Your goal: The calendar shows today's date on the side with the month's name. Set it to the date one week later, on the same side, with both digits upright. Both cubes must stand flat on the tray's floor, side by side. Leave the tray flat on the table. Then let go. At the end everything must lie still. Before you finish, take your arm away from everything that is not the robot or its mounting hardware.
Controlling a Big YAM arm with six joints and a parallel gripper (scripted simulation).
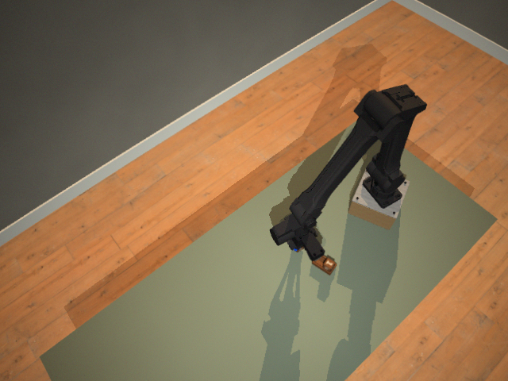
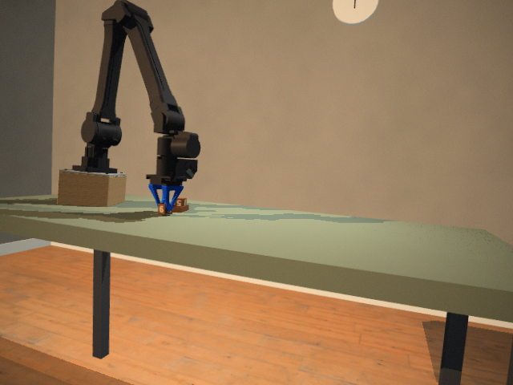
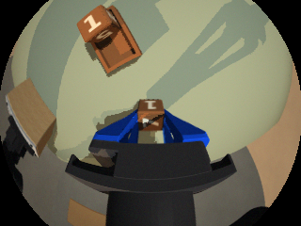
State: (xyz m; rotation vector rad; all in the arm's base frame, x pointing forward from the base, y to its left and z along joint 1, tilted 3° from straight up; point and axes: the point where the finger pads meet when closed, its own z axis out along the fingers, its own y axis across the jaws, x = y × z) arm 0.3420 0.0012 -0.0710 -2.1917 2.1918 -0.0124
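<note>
My gripper is now right at the brown digit cube. The rest, counted from my hand: brown tray (100 mm to the left, 40 mm behind, 10 mm below).
</note>
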